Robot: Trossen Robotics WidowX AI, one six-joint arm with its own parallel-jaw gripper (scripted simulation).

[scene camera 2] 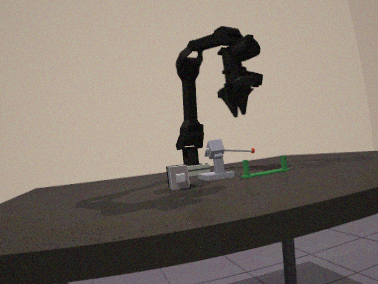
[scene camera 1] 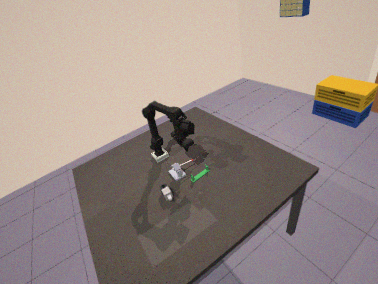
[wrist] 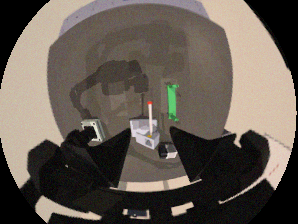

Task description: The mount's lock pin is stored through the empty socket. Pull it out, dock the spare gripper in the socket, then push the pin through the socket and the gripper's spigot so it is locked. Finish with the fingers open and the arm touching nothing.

Path:
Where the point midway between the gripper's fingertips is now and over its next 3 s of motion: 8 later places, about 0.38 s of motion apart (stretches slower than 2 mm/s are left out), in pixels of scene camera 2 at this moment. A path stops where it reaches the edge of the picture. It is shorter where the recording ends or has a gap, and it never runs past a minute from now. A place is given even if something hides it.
My gripper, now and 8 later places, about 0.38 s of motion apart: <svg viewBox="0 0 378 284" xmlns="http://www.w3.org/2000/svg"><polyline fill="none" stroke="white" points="239,116 243,134 245,142 246,148 246,155 246,159 246,159 248,157 251,155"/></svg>

